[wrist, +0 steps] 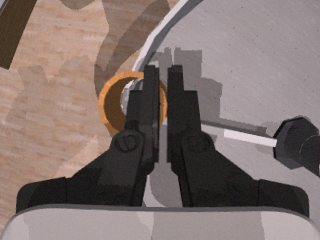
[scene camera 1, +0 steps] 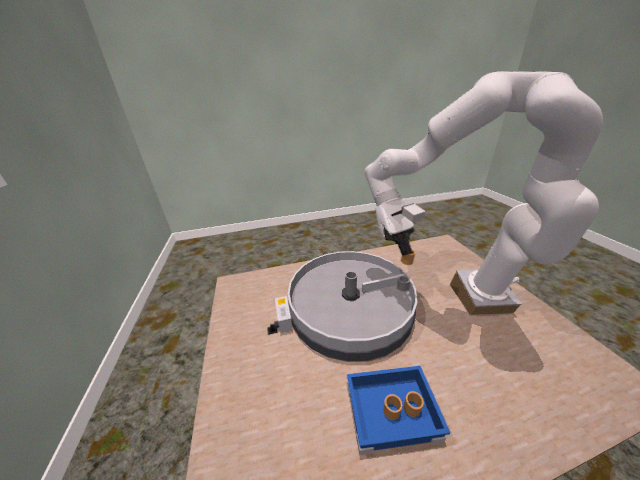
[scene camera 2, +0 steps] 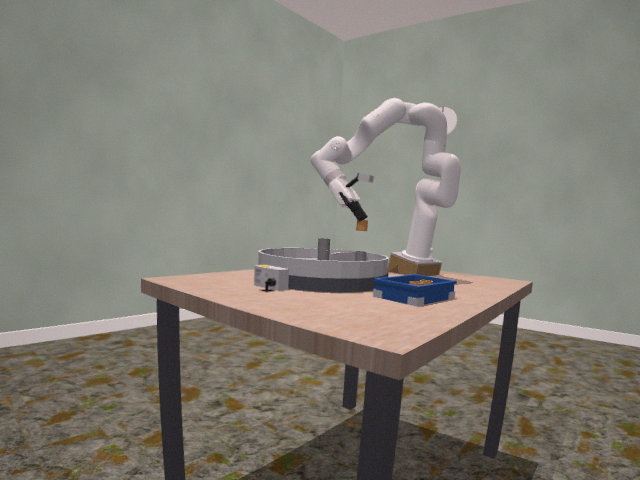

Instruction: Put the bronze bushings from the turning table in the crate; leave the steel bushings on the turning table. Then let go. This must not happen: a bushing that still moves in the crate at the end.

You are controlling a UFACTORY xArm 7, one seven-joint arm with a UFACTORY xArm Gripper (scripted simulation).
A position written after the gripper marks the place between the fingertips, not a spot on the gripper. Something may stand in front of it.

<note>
In view: the gripper (scene camera 1: 407,254), a bronze bushing (wrist: 111,114) and a blue crate (scene camera 1: 368,391).
The gripper is seen too in the wrist view (wrist: 163,86) and in scene camera 2 (scene camera 2: 363,219). The blue crate shows as well in scene camera 2 (scene camera 2: 385,288).
</note>
